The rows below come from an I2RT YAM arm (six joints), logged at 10 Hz.
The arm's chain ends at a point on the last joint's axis. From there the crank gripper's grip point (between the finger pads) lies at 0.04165 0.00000 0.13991 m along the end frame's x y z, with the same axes.
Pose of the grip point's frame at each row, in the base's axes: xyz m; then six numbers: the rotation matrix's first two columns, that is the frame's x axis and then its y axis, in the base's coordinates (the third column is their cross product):
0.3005 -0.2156 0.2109 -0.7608 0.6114 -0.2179 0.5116 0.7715 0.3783
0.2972 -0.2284 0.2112 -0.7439 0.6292 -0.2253 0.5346 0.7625 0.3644
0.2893 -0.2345 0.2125 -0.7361 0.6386 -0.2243 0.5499 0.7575 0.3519
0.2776 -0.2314 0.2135 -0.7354 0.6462 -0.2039 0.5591 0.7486 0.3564
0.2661 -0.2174 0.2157 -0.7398 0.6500 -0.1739 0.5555 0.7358 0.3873
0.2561 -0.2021 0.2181 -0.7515 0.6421 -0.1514 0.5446 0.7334 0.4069
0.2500 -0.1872 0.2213 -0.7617 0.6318 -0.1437 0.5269 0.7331 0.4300
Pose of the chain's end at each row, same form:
0.2763 -0.2657 0.3459 -0.7608 0.6114 -0.2179 0.5116 0.7715 0.3783
0.2721 -0.2757 0.3470 -0.7439 0.6292 -0.2253 0.5346 0.7625 0.3644
0.2647 -0.2801 0.3490 -0.7361 0.6386 -0.2243 0.5499 0.7575 0.3519
0.2547 -0.2790 0.3496 -0.7354 0.6462 -0.2039 0.5591 0.7486 0.3564
0.2438 -0.2710 0.3496 -0.7398 0.6500 -0.1739 0.5555 0.7358 0.3873
0.2353 -0.2601 0.3504 -0.7515 0.6421 -0.1514 0.5446 0.7334 0.4069
0.2290 -0.2487 0.3520 -0.7617 0.6318 -0.1437 0.5269 0.7331 0.4300

